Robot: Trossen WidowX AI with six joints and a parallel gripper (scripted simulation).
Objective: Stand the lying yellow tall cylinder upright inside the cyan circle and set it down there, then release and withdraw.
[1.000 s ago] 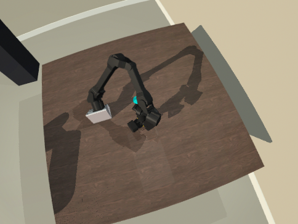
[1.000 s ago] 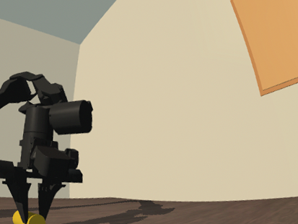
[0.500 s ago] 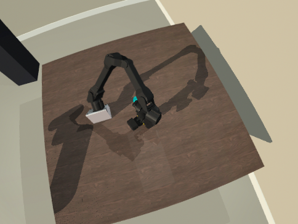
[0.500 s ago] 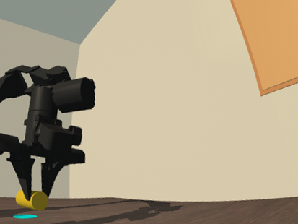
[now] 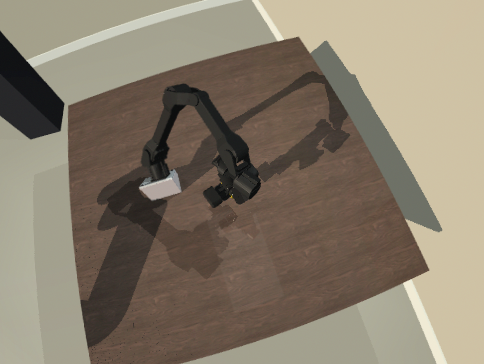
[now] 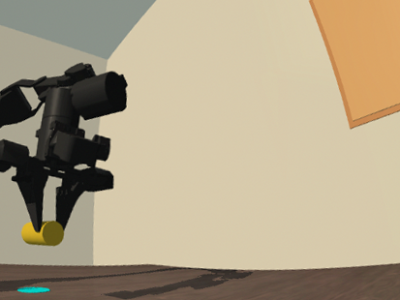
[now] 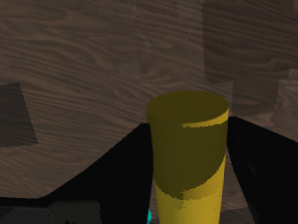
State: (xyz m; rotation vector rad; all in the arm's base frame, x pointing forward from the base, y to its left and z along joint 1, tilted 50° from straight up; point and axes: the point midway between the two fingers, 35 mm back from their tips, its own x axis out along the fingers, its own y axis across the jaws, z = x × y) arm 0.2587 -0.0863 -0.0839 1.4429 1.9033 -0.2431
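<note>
Now: the cyan circle 18 cm to the left of my gripper tip, 10 cm below it and 2 cm behind it. Also, from my gripper tip: yellow tall cylinder 2 cm to the left, 1 cm behind.
</note>
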